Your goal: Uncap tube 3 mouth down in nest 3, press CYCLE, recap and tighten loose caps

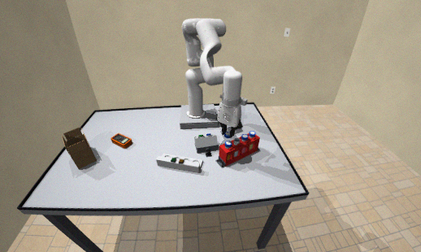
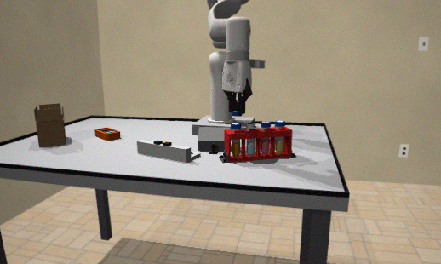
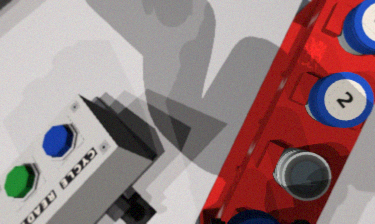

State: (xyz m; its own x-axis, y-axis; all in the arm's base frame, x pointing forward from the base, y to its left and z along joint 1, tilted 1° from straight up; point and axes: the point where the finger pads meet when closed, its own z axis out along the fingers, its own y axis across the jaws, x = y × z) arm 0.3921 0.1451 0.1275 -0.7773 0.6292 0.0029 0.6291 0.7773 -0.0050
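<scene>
Now: the blue key 12 cm behind my hand, 11 cm below it and 8 cm to the right of it. The rest, counted from my hand: green key (13 cm to the right, 12 cm behind, 11 cm below); grey key housing (12 cm below, 10 cm to the right, 10 cm behind); orange device (61 cm to the right, 17 cm behind, 16 cm below).
</scene>
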